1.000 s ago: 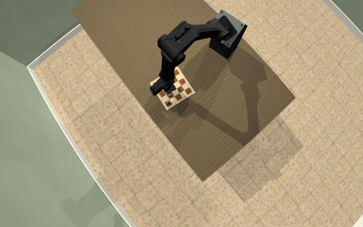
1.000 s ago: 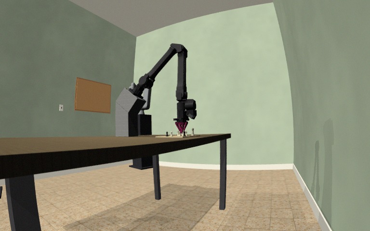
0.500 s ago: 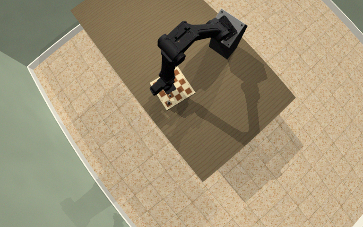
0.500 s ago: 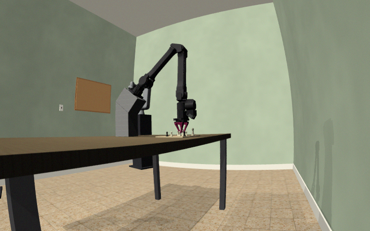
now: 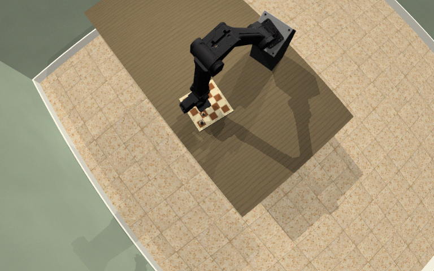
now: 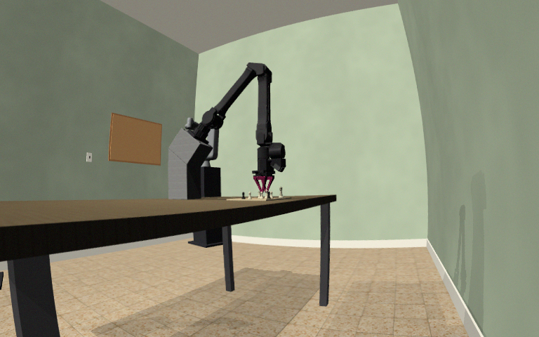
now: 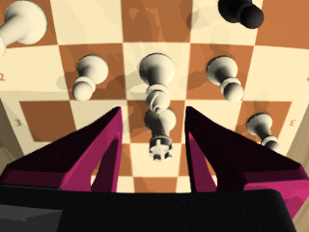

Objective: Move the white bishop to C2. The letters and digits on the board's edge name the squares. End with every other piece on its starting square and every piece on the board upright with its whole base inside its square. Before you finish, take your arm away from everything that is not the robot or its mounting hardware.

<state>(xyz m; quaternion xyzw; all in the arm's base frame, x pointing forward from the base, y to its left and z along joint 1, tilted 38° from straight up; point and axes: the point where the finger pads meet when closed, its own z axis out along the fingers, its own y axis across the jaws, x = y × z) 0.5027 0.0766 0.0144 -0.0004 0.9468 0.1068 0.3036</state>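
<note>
Right now my hand is 1 cm short of the white bishop and 1 cm above it. The rest, counted from my hand: large white piece 4 cm ahead, 8 cm to the left, 1 cm below; small chessboard 3 cm behind, 4 cm below.
</note>
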